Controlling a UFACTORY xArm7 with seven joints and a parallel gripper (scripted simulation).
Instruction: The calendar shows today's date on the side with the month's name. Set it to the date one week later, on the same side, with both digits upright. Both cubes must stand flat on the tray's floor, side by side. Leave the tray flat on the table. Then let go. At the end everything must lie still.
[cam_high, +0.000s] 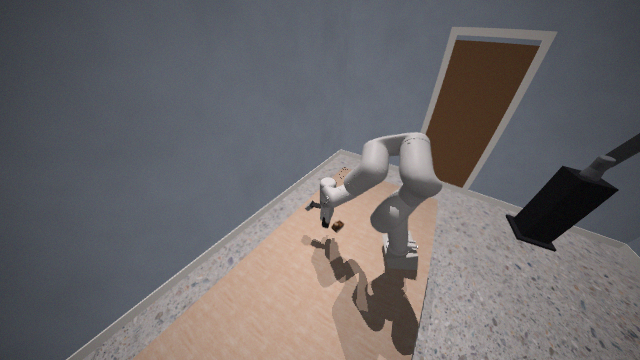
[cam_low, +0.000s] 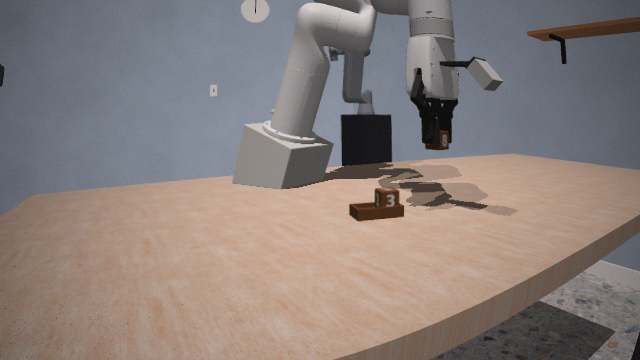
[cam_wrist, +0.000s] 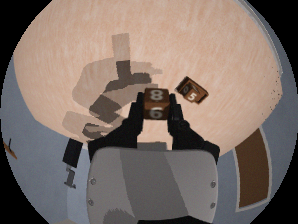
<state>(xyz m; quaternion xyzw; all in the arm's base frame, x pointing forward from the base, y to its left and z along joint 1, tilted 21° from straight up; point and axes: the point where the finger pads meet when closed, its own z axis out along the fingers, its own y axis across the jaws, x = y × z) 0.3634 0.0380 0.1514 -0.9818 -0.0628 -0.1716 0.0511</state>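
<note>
My gripper is now 1 cm above the cube. Also, from my hand: brown wooden tray: 4 cm behind, 10 cm to the right, 12 cm below.
</note>
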